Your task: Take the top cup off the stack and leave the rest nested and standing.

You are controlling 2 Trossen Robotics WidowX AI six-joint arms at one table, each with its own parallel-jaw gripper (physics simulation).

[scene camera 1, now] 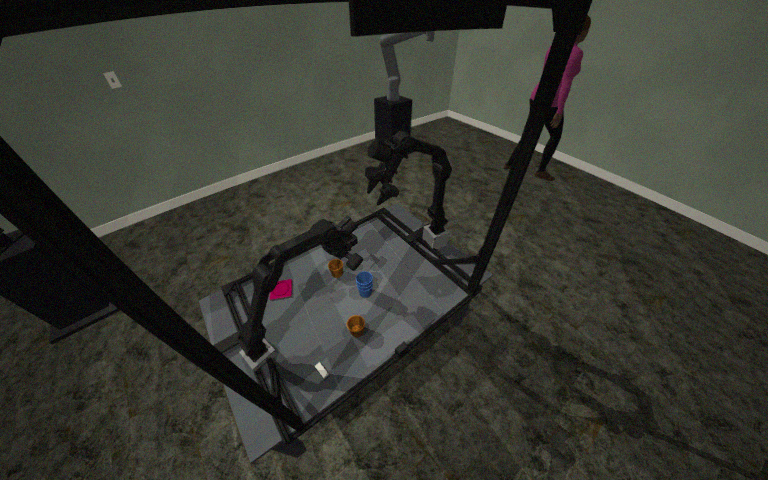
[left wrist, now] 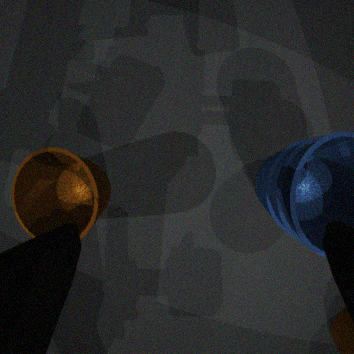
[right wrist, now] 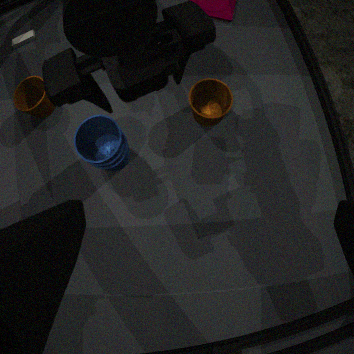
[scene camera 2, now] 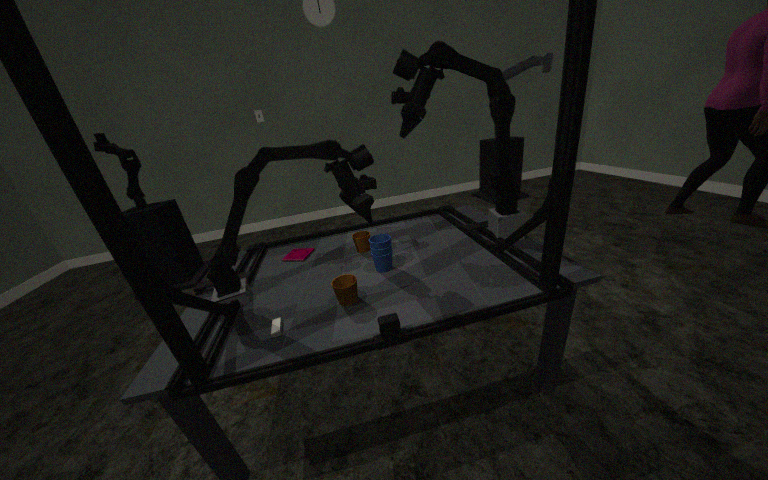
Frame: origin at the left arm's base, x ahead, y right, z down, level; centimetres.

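Seen in the pictures: left gripper, between the fingertips: [left wrist: 205, 237] [right wrist: 143, 95] [scene camera 2: 366, 218]; right gripper, between the fingertips: [scene camera 1: 372, 199] [right wrist: 215, 214] [scene camera 2: 401, 137]; left arm's base, origin of its link: [scene camera 1: 256, 350] [scene camera 2: 229, 289]; right arm's base, origin of its link: [scene camera 1: 436, 229] [scene camera 2: 506, 211].
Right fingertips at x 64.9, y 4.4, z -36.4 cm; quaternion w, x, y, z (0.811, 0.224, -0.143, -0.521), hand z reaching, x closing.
Observation:
Pixels of each thing's top centre, then the offset from my right fingertips to it. "spot": a spot on its surface instead.
- orange cup, centre of its top: [left wrist: 55, 196] [right wrist: 208, 98] [scene camera 2: 361, 234] [scene camera 1: 336, 264] dx -16.3, dy -10.6, dz +33.9 cm
- pink square, a spot on its surface: [scene camera 2: 298, 254] [scene camera 1: 281, 290] spot: dx -40.8, dy -23.4, dz +39.8 cm
- white block, centre of its top: [right wrist: 21, 37] [scene camera 2: 276, 325] [scene camera 1: 321, 369] dx -52.7, dy +18.8, dz +39.4 cm
A stack of nested blue cups [scene camera 1: 364, 285] [scene camera 2: 381, 254] [left wrist: 277, 192] [right wrist: 102, 142] stands upright on the table. Several rims show one below another; the top cup's mouth is open. My left gripper [scene camera 1: 357, 249] [scene camera 2: 369, 218] [left wrist: 205, 237] [right wrist: 143, 95] is open and empty, above the table near the stack. In the left wrist view its right finger overlaps the stack's near rim, and its left finger overlaps an orange cup; contact cannot be told there. My right gripper [scene camera 1: 374, 196] [scene camera 2: 403, 134] [right wrist: 215, 214] is open and empty, held high and away from the stack.
One orange cup [scene camera 1: 335, 268] [scene camera 2: 361, 242] [left wrist: 55, 192] [right wrist: 210, 100] stands behind the stack, another [scene camera 1: 356, 326] [scene camera 2: 345, 289] [right wrist: 31, 97] in front. A pink square [scene camera 1: 281, 289] [scene camera 2: 298, 254] and a white block [scene camera 1: 321, 370] [scene camera 2: 275, 326] lie toward the left. Dark frame posts rise at the table's corners.

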